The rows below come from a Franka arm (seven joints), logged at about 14 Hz.
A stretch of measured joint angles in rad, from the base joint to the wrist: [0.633, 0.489, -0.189, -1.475, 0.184, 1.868, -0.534]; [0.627, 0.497, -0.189, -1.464, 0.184, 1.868, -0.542]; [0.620, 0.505, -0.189, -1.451, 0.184, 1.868, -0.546]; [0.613, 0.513, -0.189, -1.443, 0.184, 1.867, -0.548]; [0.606, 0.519, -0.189, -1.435, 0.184, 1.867, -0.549]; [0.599, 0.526, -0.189, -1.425, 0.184, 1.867, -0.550]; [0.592, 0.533, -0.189, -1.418, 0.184, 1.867, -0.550]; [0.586, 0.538, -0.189, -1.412, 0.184, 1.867, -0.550]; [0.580, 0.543, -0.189, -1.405, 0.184, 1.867, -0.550]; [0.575, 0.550, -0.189, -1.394, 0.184, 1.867, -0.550]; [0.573, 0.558, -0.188, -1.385, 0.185, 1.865, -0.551]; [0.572, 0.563, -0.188, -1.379, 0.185, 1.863, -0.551]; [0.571, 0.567, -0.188, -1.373, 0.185, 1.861, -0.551]
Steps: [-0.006, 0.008, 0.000, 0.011, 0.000, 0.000, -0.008]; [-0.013, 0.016, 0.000, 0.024, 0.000, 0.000, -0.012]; [-0.020, 0.024, 0.000, 0.032, 0.000, -0.001, -0.014]; [-0.027, 0.030, 0.000, 0.040, 0.000, -0.001, -0.015]; [-0.034, 0.037, 0.000, 0.050, 0.000, -0.001, -0.016]; [-0.041, 0.044, 0.000, 0.057, 0.000, -0.001, -0.016]; [-0.047, 0.049, 0.000, 0.063, 0.000, -0.001, -0.016]; [-0.053, 0.054, 0.000, 0.070, 0.000, -0.001, -0.016]; [-0.058, 0.061, 0.000, 0.081, 0.000, -0.001, -0.016]; [-0.060, 0.069, 0.001, 0.090, 0.001, -0.003, -0.017]; [-0.061, 0.074, 0.001, 0.096, 0.001, -0.005, -0.017]; [-0.062, 0.078, 0.001, 0.102, 0.001, -0.007, -0.017]
